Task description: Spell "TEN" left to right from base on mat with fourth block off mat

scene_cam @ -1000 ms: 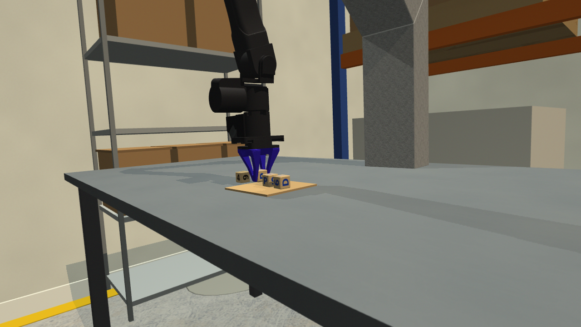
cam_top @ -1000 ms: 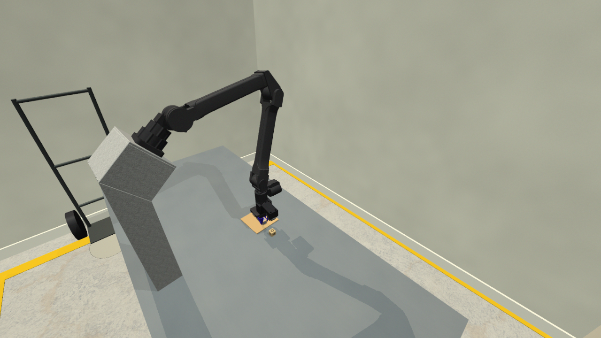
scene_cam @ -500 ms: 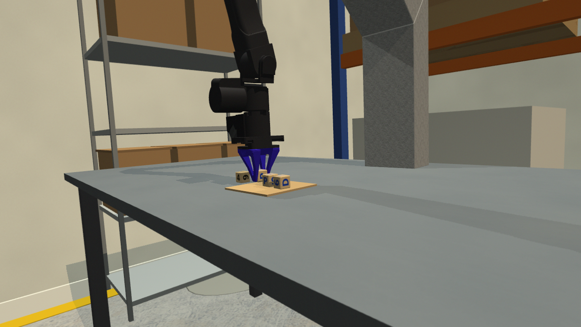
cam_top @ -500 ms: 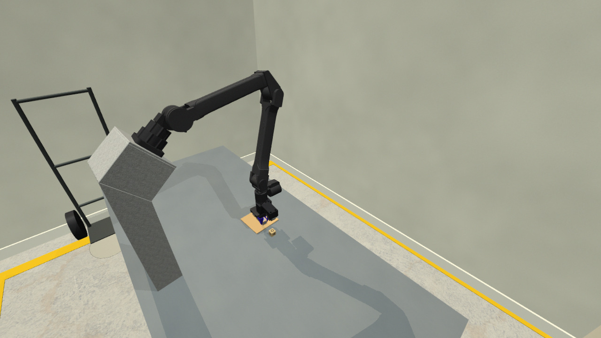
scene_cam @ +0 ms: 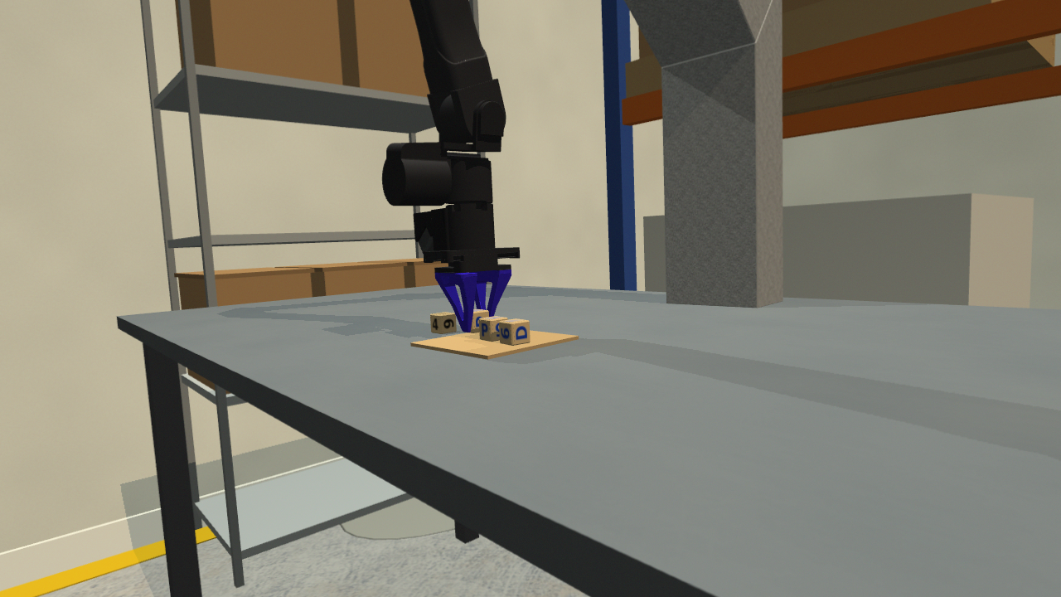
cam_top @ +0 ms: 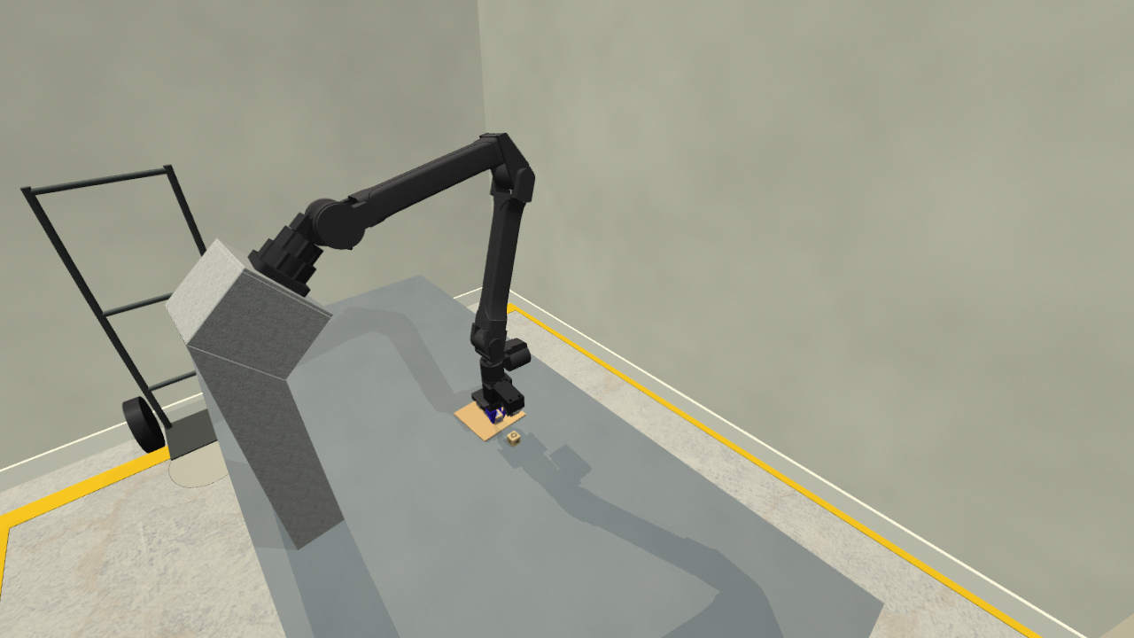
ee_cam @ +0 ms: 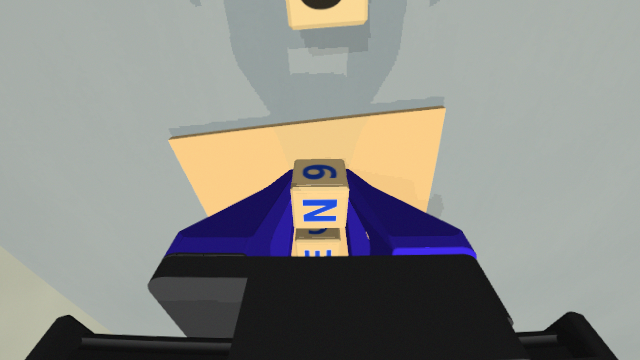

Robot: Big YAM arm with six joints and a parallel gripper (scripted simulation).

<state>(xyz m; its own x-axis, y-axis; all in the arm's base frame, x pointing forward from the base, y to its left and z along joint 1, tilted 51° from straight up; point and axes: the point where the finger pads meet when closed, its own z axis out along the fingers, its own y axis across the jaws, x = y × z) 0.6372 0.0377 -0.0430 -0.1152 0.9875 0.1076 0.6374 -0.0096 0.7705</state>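
My gripper is now 1 cm past the tan mat, 4 cm to the right of it and 2 cm above it.
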